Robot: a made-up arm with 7 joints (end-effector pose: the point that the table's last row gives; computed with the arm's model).
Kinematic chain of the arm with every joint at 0, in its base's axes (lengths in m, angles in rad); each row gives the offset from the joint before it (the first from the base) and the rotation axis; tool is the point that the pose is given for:
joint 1: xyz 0 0 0.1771 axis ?
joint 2: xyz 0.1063 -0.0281 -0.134 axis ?
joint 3: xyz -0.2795 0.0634 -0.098 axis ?
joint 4: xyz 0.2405 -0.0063 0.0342 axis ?
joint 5: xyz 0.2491 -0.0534 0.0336 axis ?
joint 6: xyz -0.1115 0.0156 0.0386 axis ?
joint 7: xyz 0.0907 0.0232 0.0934 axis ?
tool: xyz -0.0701 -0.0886 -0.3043
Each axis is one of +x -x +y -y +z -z.
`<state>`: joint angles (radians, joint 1 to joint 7).
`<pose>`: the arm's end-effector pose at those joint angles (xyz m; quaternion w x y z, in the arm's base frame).
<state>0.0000 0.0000 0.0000 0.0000 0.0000 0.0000 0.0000</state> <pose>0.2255 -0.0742 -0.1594 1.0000 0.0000 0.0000 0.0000</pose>
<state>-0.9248 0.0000 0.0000 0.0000 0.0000 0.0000 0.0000</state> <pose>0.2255 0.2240 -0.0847 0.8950 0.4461 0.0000 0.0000</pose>
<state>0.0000 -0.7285 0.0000 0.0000 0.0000 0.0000 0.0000</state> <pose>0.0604 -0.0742 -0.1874 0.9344 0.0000 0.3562 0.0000</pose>
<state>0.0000 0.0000 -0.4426 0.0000 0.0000 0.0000 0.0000</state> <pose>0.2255 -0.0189 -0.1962 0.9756 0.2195 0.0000 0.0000</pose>
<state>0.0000 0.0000 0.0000 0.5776 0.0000 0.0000 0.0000</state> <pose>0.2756 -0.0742 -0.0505 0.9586 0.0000 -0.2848 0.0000</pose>
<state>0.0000 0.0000 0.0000 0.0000 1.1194 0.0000 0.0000</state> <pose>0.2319 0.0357 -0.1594 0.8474 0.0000 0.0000 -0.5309</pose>
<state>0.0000 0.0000 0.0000 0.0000 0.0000 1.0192 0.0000</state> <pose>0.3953 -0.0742 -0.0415 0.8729 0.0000 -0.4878 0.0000</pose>
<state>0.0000 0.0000 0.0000 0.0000 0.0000 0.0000 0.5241</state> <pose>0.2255 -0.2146 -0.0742 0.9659 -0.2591 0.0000 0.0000</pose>
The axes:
joint 1: -x
joint 2: -y
joint 3: -x
joint 4: -y
joint 5: -z
joint 6: -y
joint 7: -x

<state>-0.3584 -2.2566 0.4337 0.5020 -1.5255 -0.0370 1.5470</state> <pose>0.2451 0.3149 -0.3721 0.5121 0.2313 -0.1490 0.8137</pose>
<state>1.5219 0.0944 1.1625 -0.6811 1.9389 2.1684 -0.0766</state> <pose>0.3557 -0.0835 0.1145 0.6934 0.6080 0.2176 -0.3197</pose>
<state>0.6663 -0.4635 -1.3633 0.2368 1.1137 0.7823 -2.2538</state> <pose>0.5259 -0.2244 0.3172 0.3142 0.5993 -0.6993 -0.2306</pose>
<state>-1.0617 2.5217 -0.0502 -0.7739 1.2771 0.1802 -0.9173</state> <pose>0.1762 -0.2464 0.4494 0.0923 -0.6260 0.6312 0.4485</pose>
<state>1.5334 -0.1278 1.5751 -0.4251 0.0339 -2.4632 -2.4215</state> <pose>0.2330 -0.5017 0.3457 0.1030 -0.0888 -0.9216 -0.3636</pose>
